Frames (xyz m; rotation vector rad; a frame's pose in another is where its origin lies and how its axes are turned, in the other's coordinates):
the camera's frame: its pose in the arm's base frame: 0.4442 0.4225 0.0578 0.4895 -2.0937 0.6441
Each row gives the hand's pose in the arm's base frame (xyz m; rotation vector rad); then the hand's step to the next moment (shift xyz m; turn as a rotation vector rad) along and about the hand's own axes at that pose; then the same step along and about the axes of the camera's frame.
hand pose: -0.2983 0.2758 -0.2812 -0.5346 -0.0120 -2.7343
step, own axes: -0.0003 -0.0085 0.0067 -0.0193 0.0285 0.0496
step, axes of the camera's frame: 0.0047 0.0051 -0.0083 0.0084 -0.0475 -0.0363
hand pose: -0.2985 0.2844 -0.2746 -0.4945 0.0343 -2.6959
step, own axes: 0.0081 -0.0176 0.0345 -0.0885 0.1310 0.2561
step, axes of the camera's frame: 0.0299 0.0028 -0.0258 0.0552 -0.2297 -0.1864
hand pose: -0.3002 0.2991 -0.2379 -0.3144 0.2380 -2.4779
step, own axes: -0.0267 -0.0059 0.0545 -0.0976 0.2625 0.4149
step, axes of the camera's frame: 0.0212 -0.0188 -0.0540 0.0969 -0.4201 -0.2544
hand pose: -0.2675 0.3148 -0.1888 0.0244 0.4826 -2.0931
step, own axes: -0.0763 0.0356 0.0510 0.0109 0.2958 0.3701
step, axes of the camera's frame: -0.0041 -0.0358 -0.0916 0.0659 -0.4480 -0.1397
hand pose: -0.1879 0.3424 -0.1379 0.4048 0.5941 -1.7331
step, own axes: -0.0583 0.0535 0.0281 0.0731 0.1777 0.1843
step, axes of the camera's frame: -0.0006 -0.0331 -0.0771 -0.0041 -0.2654 -0.0211
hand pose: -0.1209 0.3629 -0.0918 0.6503 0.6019 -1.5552
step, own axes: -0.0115 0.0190 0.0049 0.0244 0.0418 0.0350
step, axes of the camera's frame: -0.0012 -0.0114 -0.0197 -0.0102 -0.0588 -0.0001
